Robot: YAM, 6 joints.
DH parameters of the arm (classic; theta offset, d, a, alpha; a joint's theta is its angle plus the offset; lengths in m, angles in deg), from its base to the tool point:
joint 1: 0 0.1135 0.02 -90
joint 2: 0 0 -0.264 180
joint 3: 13.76 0 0.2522 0
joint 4: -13.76 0 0.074 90
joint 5: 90 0 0 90
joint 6: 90 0.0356 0 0
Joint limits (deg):
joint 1: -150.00..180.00
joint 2: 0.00..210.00
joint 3: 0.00..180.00
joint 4: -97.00..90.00
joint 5: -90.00..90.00
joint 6: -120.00..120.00
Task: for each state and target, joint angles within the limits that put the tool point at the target. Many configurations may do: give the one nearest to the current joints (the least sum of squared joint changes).
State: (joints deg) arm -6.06 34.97 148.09 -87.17 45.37 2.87
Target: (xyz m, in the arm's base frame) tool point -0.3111 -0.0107 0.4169
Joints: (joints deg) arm -2.62 17.86 136.85 -97.00 44.44 2.87
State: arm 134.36 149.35 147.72 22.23 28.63 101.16
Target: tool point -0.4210 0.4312 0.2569
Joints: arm 136.08 148.99 134.69 19.69 31.52 101.16
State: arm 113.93 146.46 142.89 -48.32 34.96 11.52
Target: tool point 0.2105 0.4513 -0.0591
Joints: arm 67.45 169.61 128.00 -51.26 36.76 11.52
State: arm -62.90 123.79 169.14 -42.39 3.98 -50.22
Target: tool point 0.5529 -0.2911 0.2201
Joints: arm -27.69 164.48 165.16 -14.89 1.39 -50.22
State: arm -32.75 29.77 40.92 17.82 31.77 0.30
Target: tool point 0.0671 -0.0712 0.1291
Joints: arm -33.19 16.71 4.50 -29.29 39.92 0.30
